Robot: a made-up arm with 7 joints.
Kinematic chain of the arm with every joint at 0, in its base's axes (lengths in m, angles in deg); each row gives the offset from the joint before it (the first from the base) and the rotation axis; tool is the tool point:
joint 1: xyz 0 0 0 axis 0 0.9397 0.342
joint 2: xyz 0 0 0 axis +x
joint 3: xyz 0 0 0 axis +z
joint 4: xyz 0.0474 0 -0.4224 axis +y
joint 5: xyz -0.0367 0 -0.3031 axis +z
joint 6: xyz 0 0 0 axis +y
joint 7: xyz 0 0 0 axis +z
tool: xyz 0 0 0
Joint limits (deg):
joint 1: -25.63..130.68
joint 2: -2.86..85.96
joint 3: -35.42..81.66
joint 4: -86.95..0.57
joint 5: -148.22..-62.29
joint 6: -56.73..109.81
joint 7: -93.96..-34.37
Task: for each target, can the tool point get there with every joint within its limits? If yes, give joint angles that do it. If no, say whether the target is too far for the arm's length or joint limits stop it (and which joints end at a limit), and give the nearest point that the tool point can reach.
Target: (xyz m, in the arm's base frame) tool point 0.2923 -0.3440 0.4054
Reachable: no: joint limits stop it (at a limit: joint 1, joint 2, joint 4) | nearest point 0.4258 -0.2624 -0.3111 | short by 0.733 m
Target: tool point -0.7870 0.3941 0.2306
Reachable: no: too far | nearest point -0.6317 0.3164 0.1851 | short by 0.180 m
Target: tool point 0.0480 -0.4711 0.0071
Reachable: no: joint limits stop it (at a limit: joint 1, joint 2, joint 3, joint 4) | nearest point 0.4113 -0.2793 -0.3160 | short by 0.523 m
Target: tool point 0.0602 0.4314 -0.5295
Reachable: yes | joints 19.22 37.44 7.89 -54.20 -119.84 93.63 -40.40
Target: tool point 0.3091 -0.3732 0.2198
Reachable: no: joint limits stop it (at a limit: joint 1, joint 2, joint 3, joint 4) | nearest point 0.4113 -0.2793 -0.3160 | short by 0.553 m
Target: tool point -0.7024 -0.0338 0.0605
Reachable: yes | joints 113.72 24.71 -16.74 -43.55 -71.22 23.51 -82.23
